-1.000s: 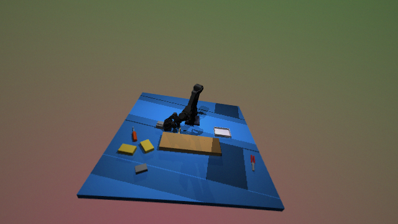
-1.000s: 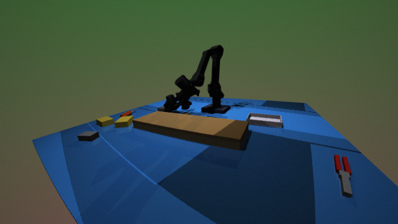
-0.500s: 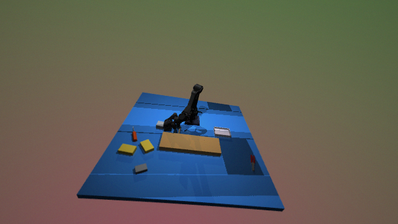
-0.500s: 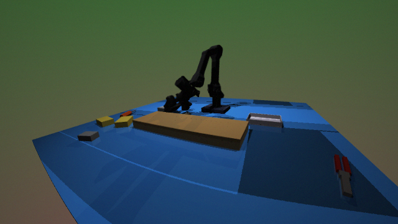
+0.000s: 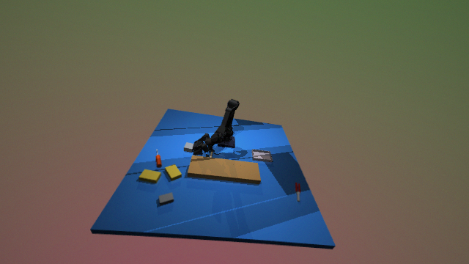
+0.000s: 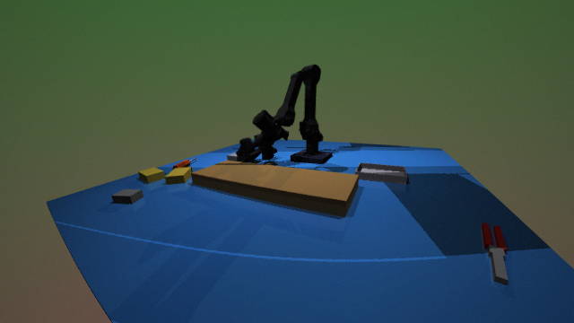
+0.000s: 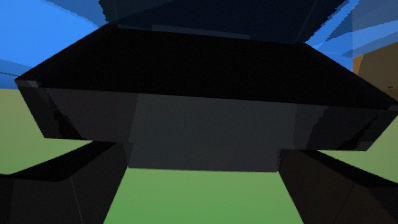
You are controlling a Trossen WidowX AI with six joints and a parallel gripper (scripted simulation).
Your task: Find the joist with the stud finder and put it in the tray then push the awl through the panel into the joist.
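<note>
Right now my gripper tip is 1 cm past the stud finder and 1 cm above it. The rest, counted from my gripper tip: grey block 5 cm to the right, 4 cm below, 1 cm behind; grey tray 57 cm to the left, 5 cm below, 5 cm ahead.
</note>
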